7 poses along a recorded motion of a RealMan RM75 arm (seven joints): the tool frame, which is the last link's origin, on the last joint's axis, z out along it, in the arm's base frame.
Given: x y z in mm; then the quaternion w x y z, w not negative.
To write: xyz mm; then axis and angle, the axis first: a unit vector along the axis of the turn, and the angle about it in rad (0 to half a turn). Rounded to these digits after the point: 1 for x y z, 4 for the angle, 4 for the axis.
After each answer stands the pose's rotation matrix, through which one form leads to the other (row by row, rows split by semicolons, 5 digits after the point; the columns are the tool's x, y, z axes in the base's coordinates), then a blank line. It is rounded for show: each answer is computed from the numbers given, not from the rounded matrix.
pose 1, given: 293.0, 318.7, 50.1, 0.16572, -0.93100, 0.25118, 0.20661
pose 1, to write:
293.0, 318.7, 50.1, -0.9441, 0.2547, 0.2095, 2.8086
0.78844 -0.53617 -0.30146; -0.39922 -0.81889 0.41236; -0.46796 -0.20478 -0.85970

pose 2, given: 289.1, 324.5, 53.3, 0.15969, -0.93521, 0.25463, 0.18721
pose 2, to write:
289.1, 324.5, 53.3, -0.9474, 0.2579, 0.1896, 2.8208
0.80023 -0.53605 -0.26884; -0.41647 -0.81933 0.39402; -0.43148 -0.20335 -0.87890

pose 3, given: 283.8, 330.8, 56.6, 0.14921, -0.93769, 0.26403, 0.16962
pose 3, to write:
283.8, 330.8, 56.6, -0.9483, 0.2670, 0.1715, 2.8421
0.80304 -0.54577 -0.23931; -0.44453 -0.81605 0.36939; -0.39689 -0.19025 -0.89793

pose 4, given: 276.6, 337.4, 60.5, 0.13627, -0.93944, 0.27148, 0.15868
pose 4, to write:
276.6, 337.4, 60.5, -0.9483, 0.2740, 0.1602, 2.8682
0.80224 -0.55333 -0.22415; -0.46683 -0.81546 0.34219; -0.37213 -0.16988 -0.91250

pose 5, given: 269.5, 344.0, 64.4, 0.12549, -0.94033, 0.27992, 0.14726
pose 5, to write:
269.5, 344.0, 64.4, -0.9478, 0.2821, 0.1484, 2.8900
0.79992 -0.56339 -0.20669; -0.48947 -0.81180 0.31844; -0.34720 -0.15356 -0.92513

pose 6, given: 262.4, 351.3, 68.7, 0.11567, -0.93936, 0.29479, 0.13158
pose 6, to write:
262.4, 351.3, 68.7, -0.9457, 0.2968, 0.1325, 2.9097
0.79157 -0.58427 -0.17901; -0.52339 -0.79944 0.29489; -0.31540 -0.13974 -0.93861

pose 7, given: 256.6, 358.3, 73.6, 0.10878, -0.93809, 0.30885, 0.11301
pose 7, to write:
256.6, 358.3, 73.6, -0.9437, 0.3107, 0.1137, 2.9236
0.78368 -0.60404 -0.14483; -0.55487 -0.78556 0.27390; -0.27922 -0.13428 -0.95079

